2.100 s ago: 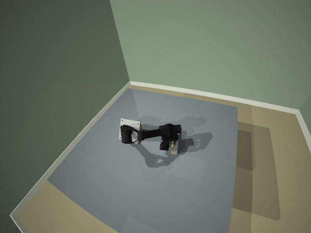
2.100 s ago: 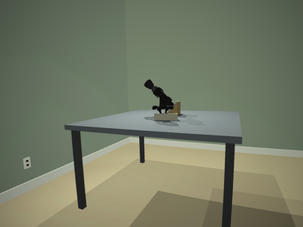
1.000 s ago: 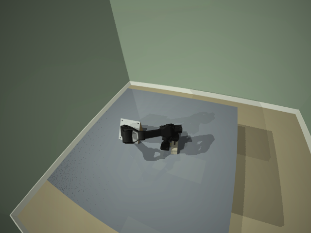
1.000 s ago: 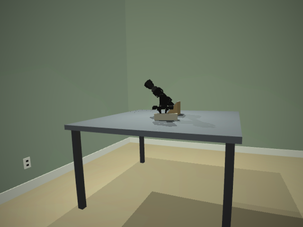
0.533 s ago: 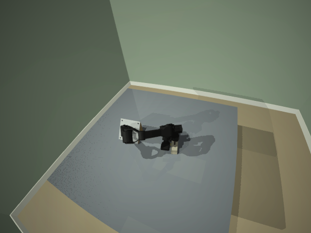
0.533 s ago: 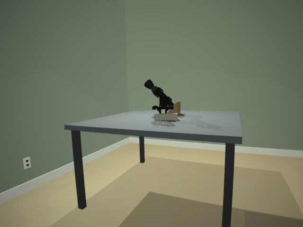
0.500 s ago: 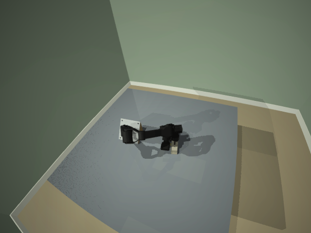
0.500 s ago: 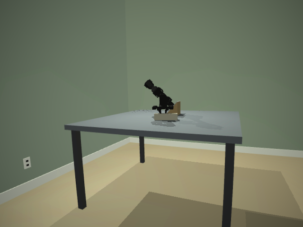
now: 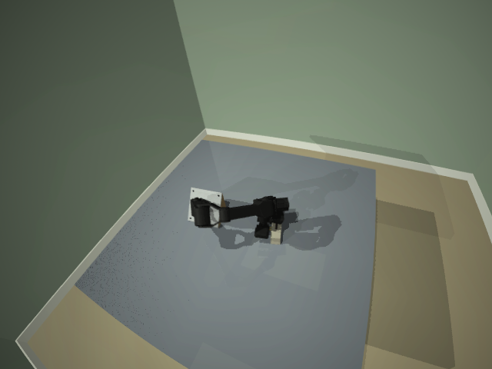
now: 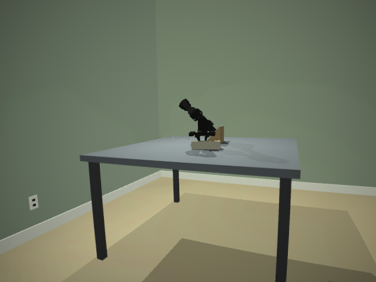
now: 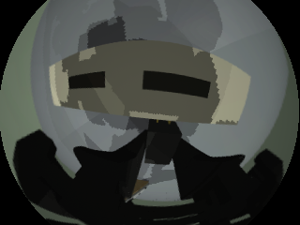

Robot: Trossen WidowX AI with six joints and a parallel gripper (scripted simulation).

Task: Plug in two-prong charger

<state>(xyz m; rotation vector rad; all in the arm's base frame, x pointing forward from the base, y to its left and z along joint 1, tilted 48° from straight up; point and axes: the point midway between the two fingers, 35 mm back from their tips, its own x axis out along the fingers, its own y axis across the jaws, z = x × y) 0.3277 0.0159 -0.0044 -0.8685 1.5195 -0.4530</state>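
The black two-prong charger is 20 mm ahead of my gripper tip and 10 mm above it.
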